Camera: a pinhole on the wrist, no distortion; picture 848 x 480 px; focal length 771.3 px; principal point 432.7 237.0 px. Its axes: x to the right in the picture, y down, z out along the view. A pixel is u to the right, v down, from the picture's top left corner.
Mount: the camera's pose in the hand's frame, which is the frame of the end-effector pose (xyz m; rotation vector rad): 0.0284 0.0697 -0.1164 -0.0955 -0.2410 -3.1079
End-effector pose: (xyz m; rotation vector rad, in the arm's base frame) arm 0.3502 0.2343 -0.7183 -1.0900 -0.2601 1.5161
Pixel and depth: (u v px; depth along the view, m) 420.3 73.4 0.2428
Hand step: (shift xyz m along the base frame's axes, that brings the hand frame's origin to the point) -0.1837 0.0408 -0.0698
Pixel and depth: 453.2 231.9 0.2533
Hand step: -0.1670 0.0545 -0.0225
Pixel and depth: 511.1 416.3 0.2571
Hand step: -0.1400 0.0623 0.0356
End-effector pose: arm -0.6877 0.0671 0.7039 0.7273 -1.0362 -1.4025
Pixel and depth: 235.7 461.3 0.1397
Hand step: -0.0093 -0.0636 0.0677
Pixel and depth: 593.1 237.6 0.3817
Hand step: -0.1798 0.0829 0.2190
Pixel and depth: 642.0 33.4 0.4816
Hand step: -0.1877 0.1562 0.3720
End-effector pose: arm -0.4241 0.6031 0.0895 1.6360 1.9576 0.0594
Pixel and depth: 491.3 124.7 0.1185
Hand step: 0.0903 0.0501 0.0318
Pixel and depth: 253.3 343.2 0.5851
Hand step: 0.2688 0.0538 -0.4335
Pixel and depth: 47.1 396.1 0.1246
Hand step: 0.0526 0.1040 -0.0196
